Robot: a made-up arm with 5 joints.
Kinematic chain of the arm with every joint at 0, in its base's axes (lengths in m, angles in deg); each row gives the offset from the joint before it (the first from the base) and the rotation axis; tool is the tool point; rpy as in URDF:
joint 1: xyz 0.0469 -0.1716 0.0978 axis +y
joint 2: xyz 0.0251 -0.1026 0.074 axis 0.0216 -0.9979 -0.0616
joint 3: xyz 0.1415 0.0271 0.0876 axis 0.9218 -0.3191 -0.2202
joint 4: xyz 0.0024 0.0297 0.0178 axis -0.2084 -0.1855 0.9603
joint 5: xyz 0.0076 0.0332 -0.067 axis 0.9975 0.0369 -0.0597
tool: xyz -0.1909 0.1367 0.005 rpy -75.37 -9 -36.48
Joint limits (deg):
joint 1: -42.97..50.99
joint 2: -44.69..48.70
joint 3: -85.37..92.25
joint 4: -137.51..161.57
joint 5: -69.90..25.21
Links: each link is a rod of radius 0.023 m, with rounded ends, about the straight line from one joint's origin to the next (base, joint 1, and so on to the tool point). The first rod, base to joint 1, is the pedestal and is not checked.
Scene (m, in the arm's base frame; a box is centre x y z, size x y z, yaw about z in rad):
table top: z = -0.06
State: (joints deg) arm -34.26 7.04 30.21 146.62 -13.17
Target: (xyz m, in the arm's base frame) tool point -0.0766 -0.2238 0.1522
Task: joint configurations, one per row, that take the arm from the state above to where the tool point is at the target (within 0.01 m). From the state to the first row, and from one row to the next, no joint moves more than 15 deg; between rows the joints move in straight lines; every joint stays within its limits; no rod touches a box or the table.
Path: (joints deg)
1: -35.50 4.88 28.25 132.85 -7.69
2: -36.75 2.72 26.30 119.07 -2.20
3: -37.99 0.57 24.34 105.30 3.28
4: -39.24 -1.59 22.38 91.53 8.76
5: -40.48 -3.75 20.43 77.75 14.24
6: -41.73 -5.91 18.47 63.98 19.73
7: -42.97 -8.07 16.51 50.21 25.21

